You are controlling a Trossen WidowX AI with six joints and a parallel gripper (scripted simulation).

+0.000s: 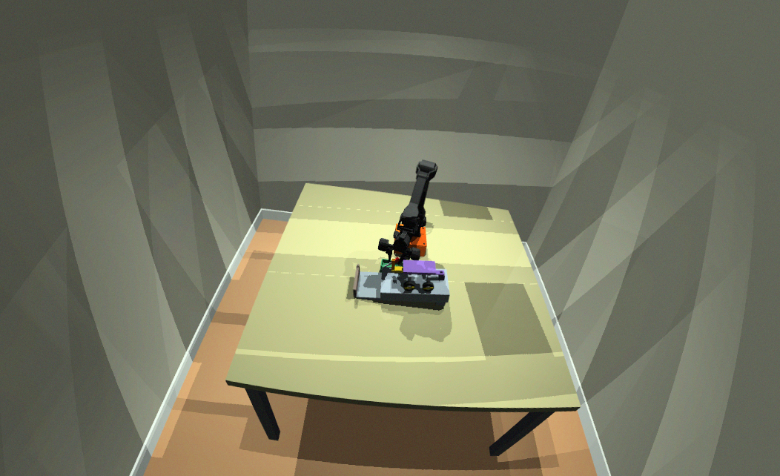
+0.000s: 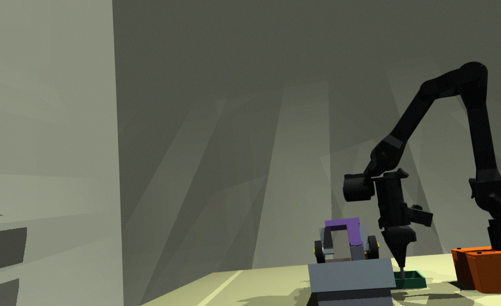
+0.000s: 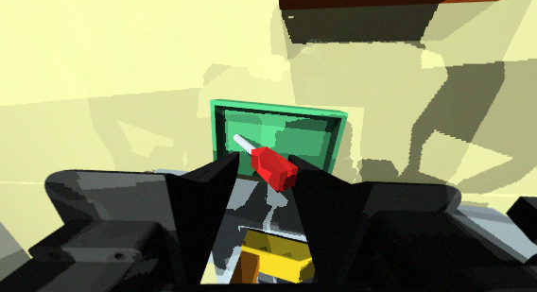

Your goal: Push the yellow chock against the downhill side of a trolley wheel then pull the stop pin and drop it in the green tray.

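The yellow chock lies 7 cm ahead of my gripper tip, 4 cm above it and 2 cm to the left of it. Round my gripper tip: brown end wall 15 cm to the right, 12 cm ahead, 1 cm below; then trolley 12 cm ahead, 10 cm to the left, 7 cm above; then red-headed stop pin 1 cm to the right.
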